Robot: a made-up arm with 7 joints. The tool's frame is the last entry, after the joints.
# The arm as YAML. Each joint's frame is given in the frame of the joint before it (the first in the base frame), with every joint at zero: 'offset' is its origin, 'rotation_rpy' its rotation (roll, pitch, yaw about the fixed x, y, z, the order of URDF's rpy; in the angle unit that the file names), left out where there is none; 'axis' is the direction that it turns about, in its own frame. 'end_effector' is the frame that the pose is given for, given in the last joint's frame.
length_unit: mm
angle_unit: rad
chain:
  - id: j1
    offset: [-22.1, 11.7, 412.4]
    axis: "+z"
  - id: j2
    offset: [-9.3, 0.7, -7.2]
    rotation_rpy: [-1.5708, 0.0, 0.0]
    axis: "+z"
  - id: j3
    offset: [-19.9, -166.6, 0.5]
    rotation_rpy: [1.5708, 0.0, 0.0]
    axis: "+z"
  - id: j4
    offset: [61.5, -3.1, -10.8]
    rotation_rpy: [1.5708, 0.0, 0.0]
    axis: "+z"
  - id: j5
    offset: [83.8, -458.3, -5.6]
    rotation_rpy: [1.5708, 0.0, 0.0]
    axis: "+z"
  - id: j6
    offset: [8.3, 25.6, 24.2]
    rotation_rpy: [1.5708, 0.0, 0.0]
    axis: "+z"
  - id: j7
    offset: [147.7, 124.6, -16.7]
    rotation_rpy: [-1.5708, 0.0, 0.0]
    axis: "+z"
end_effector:
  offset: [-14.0, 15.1, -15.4]
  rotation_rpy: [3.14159, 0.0, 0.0]
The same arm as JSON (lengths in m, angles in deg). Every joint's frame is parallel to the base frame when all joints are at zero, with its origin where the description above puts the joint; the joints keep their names.
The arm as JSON. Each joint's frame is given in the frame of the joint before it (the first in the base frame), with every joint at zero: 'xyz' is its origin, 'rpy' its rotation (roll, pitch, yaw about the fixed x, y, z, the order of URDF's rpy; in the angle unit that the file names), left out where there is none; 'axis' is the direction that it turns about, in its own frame. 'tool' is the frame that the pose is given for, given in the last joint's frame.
{"units": {"length": "m", "angle": "deg"}, "joints": [
  {"name": "j1", "type": "revolute", "origin": {"xyz": [-0.0221, 0.0117, 0.4124]}, "axis": "+z"},
  {"name": "j2", "type": "revolute", "origin": {"xyz": [-0.0093, 0.0007, -0.0072]}, "axis": "+y"},
  {"name": "j3", "type": "revolute", "origin": {"xyz": [-0.0199, 0.0005, 0.1666]}, "axis": "+z"},
  {"name": "j4", "type": "revolute", "origin": {"xyz": [0.0615, -0.0031, -0.0108]}, "axis": "-y"},
  {"name": "j5", "type": "revolute", "origin": {"xyz": [0.0838, 0.0056, -0.4583]}, "axis": "-z"},
  {"name": "j6", "type": "revolute", "origin": {"xyz": [0.0083, -0.0256, -0.0242]}, "axis": "+y"},
  {"name": "j7", "type": "revolute", "origin": {"xyz": [0.1477, -0.0167, -0.1246]}, "axis": "-z"}
], "tool": {"origin": {"xyz": [-0.014, -0.0151, 0.0154], "rpy": [0.0, 0.0, 0.0]}}}

